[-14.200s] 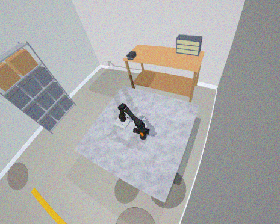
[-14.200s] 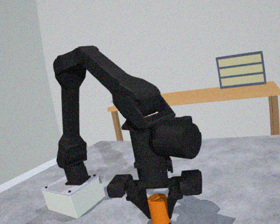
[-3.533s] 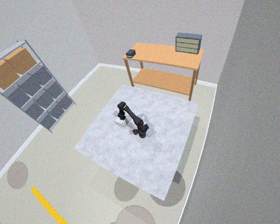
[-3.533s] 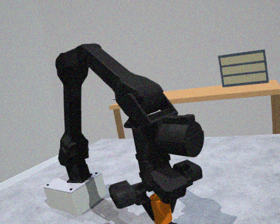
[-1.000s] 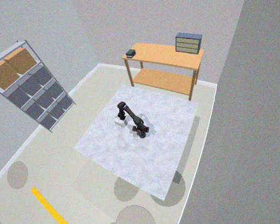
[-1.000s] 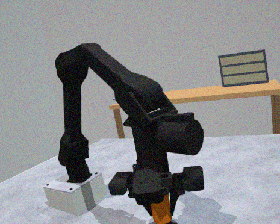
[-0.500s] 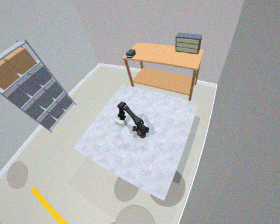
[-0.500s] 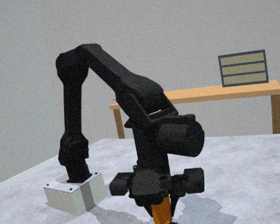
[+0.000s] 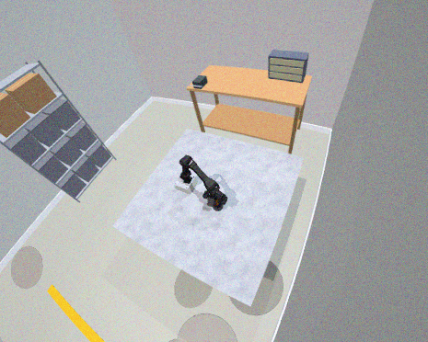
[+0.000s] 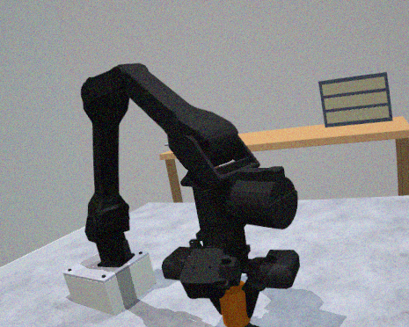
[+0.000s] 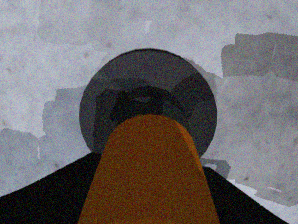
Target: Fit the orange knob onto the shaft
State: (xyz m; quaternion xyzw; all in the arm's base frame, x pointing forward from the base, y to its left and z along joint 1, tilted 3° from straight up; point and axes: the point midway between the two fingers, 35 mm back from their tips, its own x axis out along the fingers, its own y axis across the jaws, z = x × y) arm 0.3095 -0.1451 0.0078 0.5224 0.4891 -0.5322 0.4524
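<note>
The orange knob is 20 mm above my gripper tip. Also, from my gripper tip: round dark pedestal: 40 mm below.
</note>
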